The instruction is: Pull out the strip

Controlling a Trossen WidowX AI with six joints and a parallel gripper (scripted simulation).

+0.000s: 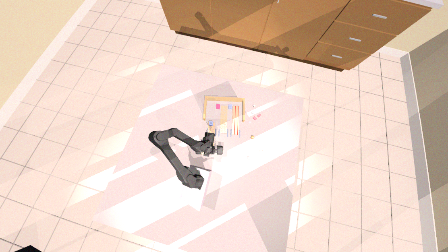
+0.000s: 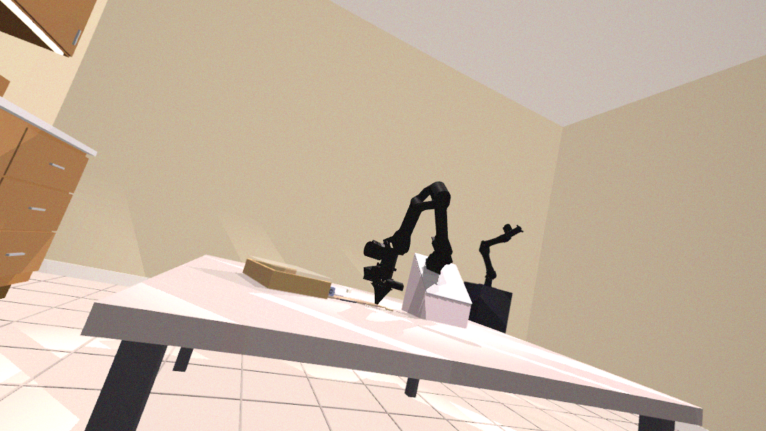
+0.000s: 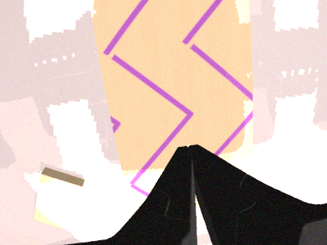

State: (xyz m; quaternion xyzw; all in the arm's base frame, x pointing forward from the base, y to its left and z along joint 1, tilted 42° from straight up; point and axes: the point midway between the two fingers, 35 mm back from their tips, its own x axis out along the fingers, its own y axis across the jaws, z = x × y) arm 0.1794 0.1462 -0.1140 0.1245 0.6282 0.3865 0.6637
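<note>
The pale strip is 270 mm ahead of my gripper tip.
</note>
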